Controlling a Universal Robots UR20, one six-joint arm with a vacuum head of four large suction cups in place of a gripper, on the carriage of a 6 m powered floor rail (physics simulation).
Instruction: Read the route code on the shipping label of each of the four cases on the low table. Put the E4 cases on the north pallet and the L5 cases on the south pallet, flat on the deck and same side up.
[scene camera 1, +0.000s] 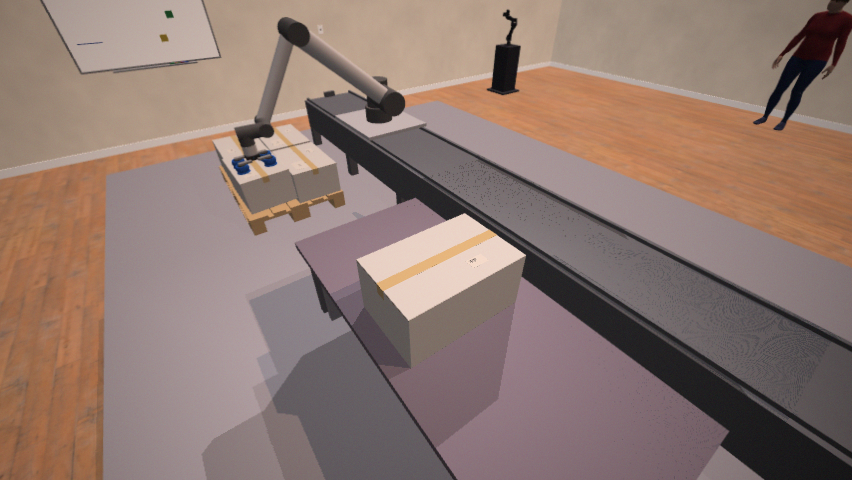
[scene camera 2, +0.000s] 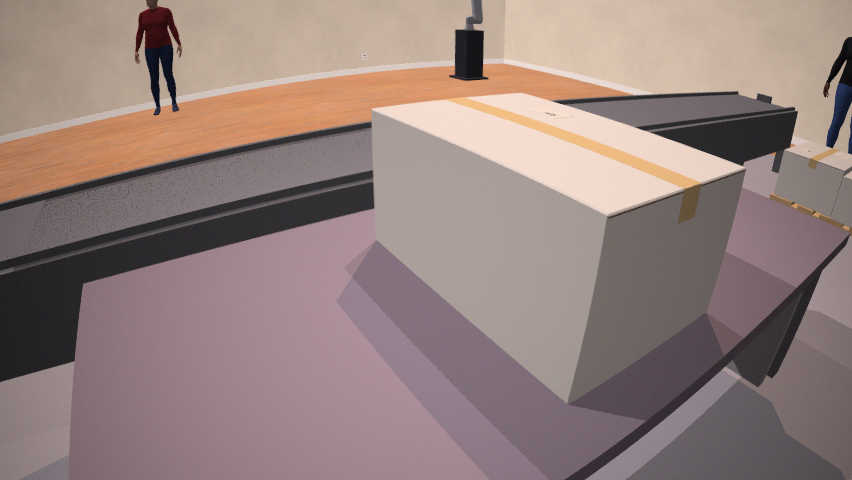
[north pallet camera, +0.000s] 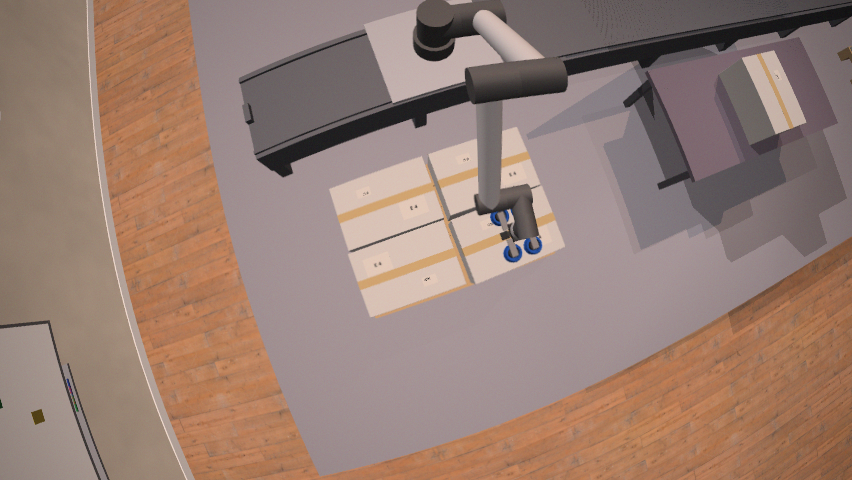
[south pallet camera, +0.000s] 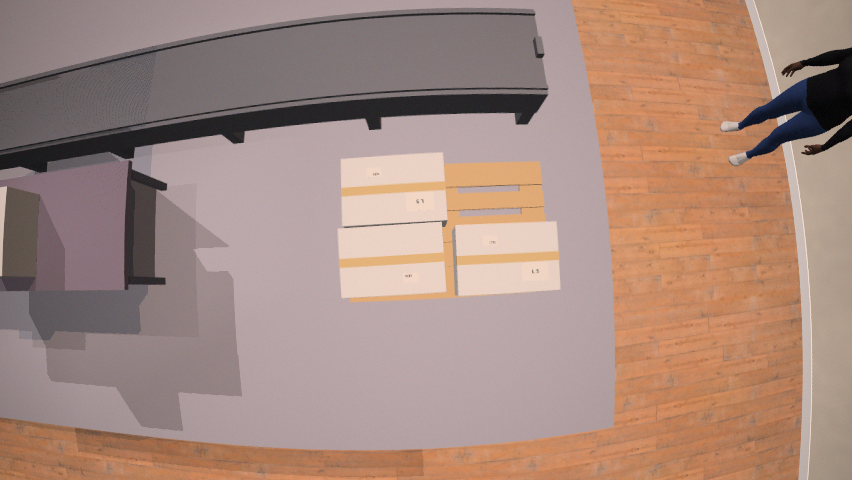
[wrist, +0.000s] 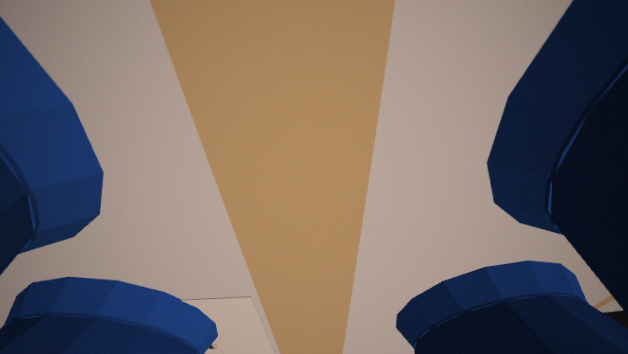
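Where they show: end effector, tool point: (scene camera 1: 256, 167) (wrist: 305, 217); arm's base, origin of the base link: (scene camera 1: 379, 119) (north pallet camera: 433, 44).
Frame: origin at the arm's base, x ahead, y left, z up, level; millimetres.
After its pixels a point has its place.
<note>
My suction head (scene camera 1: 254, 162) @(x 1191, y 56, z -137 mm) (north pallet camera: 516, 231) @(x 1191, y 56, z -137 mm) is down on top of a case (scene camera 1: 268, 190) @(x 1193, y 305, z -232 mm) (north pallet camera: 485, 265) @(x 1310, y -169, z -121 mm) (wrist: 430, 125) @(x 1156, y 1, z -114 mm), its cups against the lid; this case sits level on the north pallet (scene camera 1: 301, 209) @(x 990, y 328, z -474 mm), label mostly hidden. Three other cases (north pallet camera: 369, 229) @(x 909, y -701, z -160 mm) (north pallet camera: 387, 298) @(x 1302, y -732, z -157 mm) (north pallet camera: 447, 169) @(x 733, y -178, z -161 mm) there read E4. One case (scene camera 1: 417, 292) @(x 1114, y 2263, z 236 mm) (scene camera 2: 476, 238) @(x 984, y 1974, z 111 mm) (north pallet camera: 788, 98) @(x 1008, y 2260, z 236 mm) (south pallet camera: 17, 232) @(x 927, y 2350, z 130 mm) stands on the low table (scene camera 1: 596, 357) @(x 605, y 2727, z -40 mm) (scene camera 2: 208, 357) @(x 865, y 1574, z -40 mm); its code is unreadable. On the south pallet (south pallet camera: 494, 172) @(x 664, y 5399, z -426 mm), two cases (south pallet camera: 387, 214) @(x 936, y 4763, z -148 mm) (south pallet camera: 506, 283) @(x 1334, y 5373, z -147 mm) read L5; a third case (south pallet camera: 369, 244) @(x 1087, y 4658, z -175 mm) has a small unreadable label.
The rail (scene camera 1: 536, 220) (south pallet camera: 333, 59) runs alongside table and pallets, with the arm's carriage (scene camera 1: 351, 122) @(x 256, y -77, z 0 mm) near its north end. A person in red (scene camera 1: 819, 47) (scene camera 2: 157, 35) and one in black (south pallet camera: 831, 83) stand away from the pallets. A black pedestal (scene camera 1: 505, 68) is beyond the rail.
</note>
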